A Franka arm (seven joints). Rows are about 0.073 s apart.
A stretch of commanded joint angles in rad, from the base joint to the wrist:
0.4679, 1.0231, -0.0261, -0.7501, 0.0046, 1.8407, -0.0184
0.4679, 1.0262, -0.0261, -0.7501, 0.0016, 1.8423, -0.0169
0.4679, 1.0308, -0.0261, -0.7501, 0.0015, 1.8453, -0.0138
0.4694, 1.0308, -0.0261, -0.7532, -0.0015, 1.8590, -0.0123
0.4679, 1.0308, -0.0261, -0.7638, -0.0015, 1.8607, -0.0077
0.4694, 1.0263, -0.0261, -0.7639, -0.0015, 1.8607, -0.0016
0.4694, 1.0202, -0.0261, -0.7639, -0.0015, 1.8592, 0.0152
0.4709, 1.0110, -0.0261, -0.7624, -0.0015, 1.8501, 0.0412
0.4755, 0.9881, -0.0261, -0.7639, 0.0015, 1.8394, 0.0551
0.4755, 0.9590, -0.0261, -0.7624, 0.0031, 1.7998, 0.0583
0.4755, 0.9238, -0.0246, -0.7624, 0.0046, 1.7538, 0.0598
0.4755, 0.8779, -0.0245, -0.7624, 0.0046, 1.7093, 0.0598
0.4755, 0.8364, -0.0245, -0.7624, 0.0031, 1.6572, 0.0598
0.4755, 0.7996, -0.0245, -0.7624, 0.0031, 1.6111, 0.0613
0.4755, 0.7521, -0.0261, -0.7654, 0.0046, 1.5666, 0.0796
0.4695, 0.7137, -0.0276, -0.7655, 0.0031, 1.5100, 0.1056
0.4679, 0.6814, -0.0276, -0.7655, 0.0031, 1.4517, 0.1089
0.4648, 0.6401, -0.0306, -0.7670, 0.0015, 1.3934, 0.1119
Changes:
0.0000, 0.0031, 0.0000, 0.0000, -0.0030, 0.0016, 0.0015
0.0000, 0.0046, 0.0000, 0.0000, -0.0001, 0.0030, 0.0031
0.0015, 0.0000, 0.0000, -0.0031, -0.0030, 0.0137, 0.0015
-0.0015, 0.0000, 0.0000, -0.0106, 0.0000, 0.0017, 0.0046
0.0015, -0.0045, 0.0000, -0.0001, 0.0000, 0.0000, 0.0061
0.0000, -0.0061, 0.0000, 0.0000, 0.0000, -0.0015, 0.0168
0.0015, -0.0092, 0.0000, 0.0015, 0.0000, -0.0091, 0.0260
0.0046, -0.0229, 0.0000, -0.0015, 0.0030, -0.0107, 0.0139
0.0000, -0.0291, 0.0000, 0.0015, 0.0016, -0.0396, 0.0032
0.0000, -0.0352, 0.0015, 0.0000, 0.0015, -0.0460, 0.0015
0.0000, -0.0459, 0.0001, 0.0000, 0.0000, -0.0445, 0.0000
0.0000, -0.0415, 0.0000, 0.0000, -0.0015, -0.0521, 0.0000
0.0000, -0.0368, 0.0000, 0.0000, 0.0000, -0.0461, 0.0015
0.0000, -0.0475, -0.0016, -0.0030, 0.0015, -0.0445, 0.0183
-0.0060, -0.0384, -0.0015, -0.0001, -0.0015, -0.0566, 0.0260
-0.0016, -0.0323, 0.0000, 0.0000, 0.0000, -0.0583, 0.0033
-0.0031, -0.0413, -0.0030, -0.0015, -0.0016, -0.0583, 0.0030

